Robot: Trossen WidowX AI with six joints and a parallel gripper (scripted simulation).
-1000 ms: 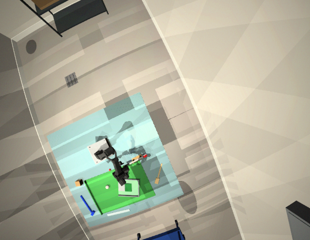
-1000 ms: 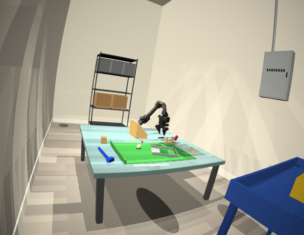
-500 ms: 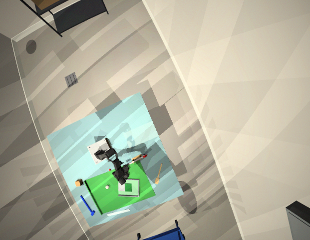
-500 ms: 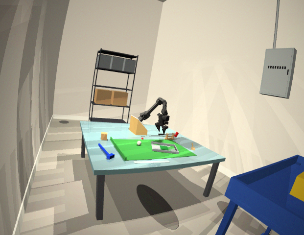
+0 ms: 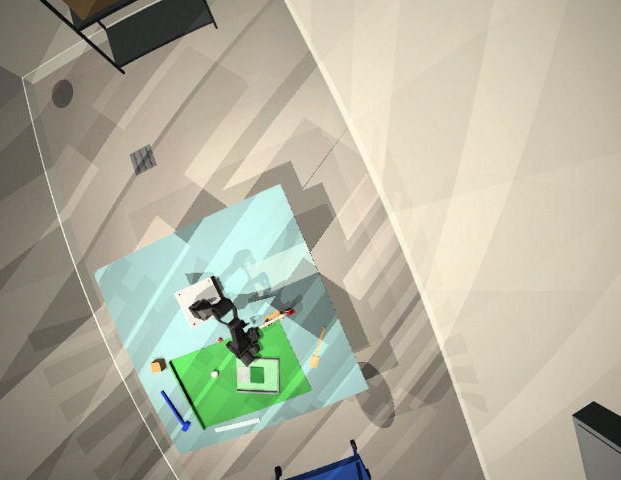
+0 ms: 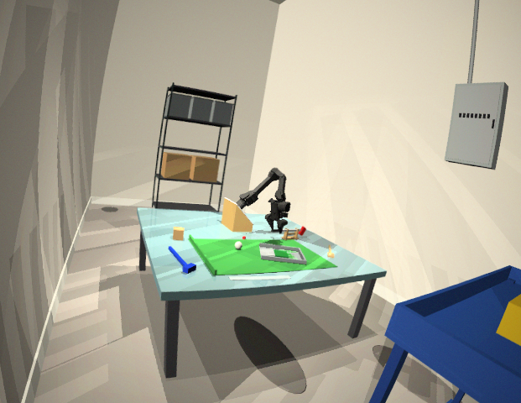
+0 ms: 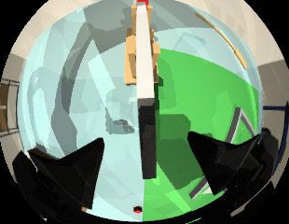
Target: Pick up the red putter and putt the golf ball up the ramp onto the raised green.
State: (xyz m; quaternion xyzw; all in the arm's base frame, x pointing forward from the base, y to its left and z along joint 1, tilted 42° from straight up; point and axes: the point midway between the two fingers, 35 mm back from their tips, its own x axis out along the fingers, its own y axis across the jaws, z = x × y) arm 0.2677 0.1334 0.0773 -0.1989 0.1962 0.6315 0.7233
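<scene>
Now: the red putter 11 cm to the left of my gripper tip. From my gripper tip the other things lie so: wooden stand 13 cm to the left, 2 cm below, 1 cm ahead; then wooden spatula 31 cm ahead, 22 cm to the left, 5 cm below; then green mat 27 cm to the right, 21 cm ahead, 6 cm below.
</scene>
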